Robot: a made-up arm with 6 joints. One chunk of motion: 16 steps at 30 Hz.
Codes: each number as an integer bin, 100 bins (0 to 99) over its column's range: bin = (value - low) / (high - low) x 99, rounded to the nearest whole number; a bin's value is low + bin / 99 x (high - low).
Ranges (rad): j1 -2.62..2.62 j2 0..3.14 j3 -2.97..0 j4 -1.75..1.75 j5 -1.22..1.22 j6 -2.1..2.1
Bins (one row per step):
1: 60 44 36 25 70 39
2: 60 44 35 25 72 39
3: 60 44 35 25 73 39
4: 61 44 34 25 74 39
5: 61 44 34 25 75 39
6: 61 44 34 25 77 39
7: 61 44 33 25 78 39
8: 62 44 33 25 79 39
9: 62 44 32 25 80 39
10: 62 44 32 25 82 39
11: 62 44 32 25 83 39
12: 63 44 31 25 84 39
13: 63 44 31 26 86 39
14: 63 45 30 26 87 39
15: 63 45 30 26 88 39
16: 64 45 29 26 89 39
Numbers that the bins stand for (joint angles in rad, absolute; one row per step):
1: 0.5558 1.3956 -1.8900 -0.8662 0.5053 -0.4455
2: 0.5558 1.3956 -1.9200 -0.8662 0.5545 -0.4455
3: 0.5558 1.3956 -1.9200 -0.8662 0.5792 -0.4455
4: 0.6087 1.3956 -1.9500 -0.8662 0.6038 -0.4455
5: 0.6087 1.3956 -1.9500 -0.8662 0.6285 -0.4455
6: 0.6087 1.3956 -1.9500 -0.8662 0.6778 -0.4455
7: 0.6087 1.3956 -1.9800 -0.8662 0.7024 -0.4455
8: 0.6616 1.3956 -1.9800 -0.8662 0.7271 -0.4455
9: 0.6616 1.3956 -2.0100 -0.8662 0.7517 -0.4455
10: 0.6616 1.3956 -2.0100 -0.8662 0.8010 -0.4455
11: 0.6616 1.3956 -2.0100 -0.8662 0.8257 -0.4455
12: 0.7145 1.3956 -2.0400 -0.8662 0.8503 -0.4455
13: 0.7145 1.3956 -2.0400 -0.8308 0.8996 -0.4455
14: 0.7145 1.4273 -2.0700 -0.8308 0.9242 -0.4455
15: 0.7145 1.4273 -2.0700 -0.8308 0.9489 -0.4455
16: 0.7675 1.4273 -2.1000 -0.8308 0.9735 -0.4455

